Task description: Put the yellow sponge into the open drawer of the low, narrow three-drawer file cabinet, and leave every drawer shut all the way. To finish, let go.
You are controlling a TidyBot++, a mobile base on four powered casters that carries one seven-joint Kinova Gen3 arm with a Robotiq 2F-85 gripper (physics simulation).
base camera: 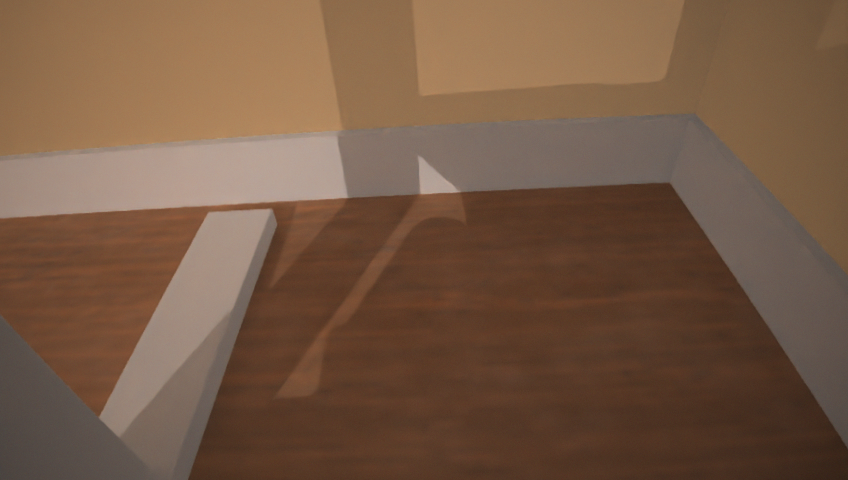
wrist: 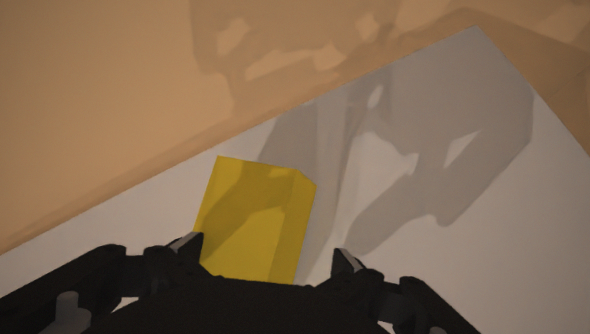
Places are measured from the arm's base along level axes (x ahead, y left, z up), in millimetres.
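Pixels of known places: gripper, fingertip midpoint: (wrist: pixel 268 255).
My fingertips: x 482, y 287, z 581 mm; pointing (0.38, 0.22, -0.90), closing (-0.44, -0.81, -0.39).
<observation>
Behind a point stands the place of what it marks.
The yellow sponge (wrist: pixel 250 225) @(z 601, x 500, y 284 mm) stands on a pale flat top (wrist: pixel 500 240) @(z 554, x 435, y 151 mm) in the wrist view, near its edge along the tan wall. My gripper (wrist: pixel 268 255) @(z 581, x 482, y 287 mm) is open and empty. Its left fingertip overlaps the left side of the sponge in the picture, and its right fingertip is to the right of the sponge with a gap between them. The near end of the sponge is hidden behind the gripper body. The file cabinet's drawers and the open drawer cannot be made out in either view.
In the base camera view, a white slab-like leg (base camera: pixel 178 297) lies low over the wooden floor (base camera: pixel 505 327) @(z -396, x 375, y -76 mm) at the left. A pale panel (base camera: pixel 41 416) @(z -256, x 228, y 200 mm) fills the lower left corner. White baseboards (base camera: pixel 535 154) @(z -346, x 591, y -150 mm) and tan walls (base camera: pixel 178 71) @(z -222, x 624, y 248 mm) meet in a corner at the right.
</observation>
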